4 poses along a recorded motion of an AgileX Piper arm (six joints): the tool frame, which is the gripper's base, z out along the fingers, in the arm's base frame.
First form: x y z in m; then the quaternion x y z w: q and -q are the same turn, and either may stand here.
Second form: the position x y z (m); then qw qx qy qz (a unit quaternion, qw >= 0). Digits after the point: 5 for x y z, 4 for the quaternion.
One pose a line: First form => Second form
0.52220 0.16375 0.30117 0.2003 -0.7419 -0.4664 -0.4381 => 0.52220 0.16375 0.30117 0.4381 -0.2003 0.7419 0.4664
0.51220 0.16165 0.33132 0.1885 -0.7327 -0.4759 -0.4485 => 0.51220 0.16165 0.33132 0.4485 -0.1885 0.7327 0.4759
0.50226 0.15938 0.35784 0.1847 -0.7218 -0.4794 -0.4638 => 0.50226 0.15938 0.35784 0.4638 -0.1847 0.7218 0.4794
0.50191 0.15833 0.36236 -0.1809 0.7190 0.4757 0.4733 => 0.50191 0.15833 0.36236 0.4733 -0.1809 0.7190 0.4757
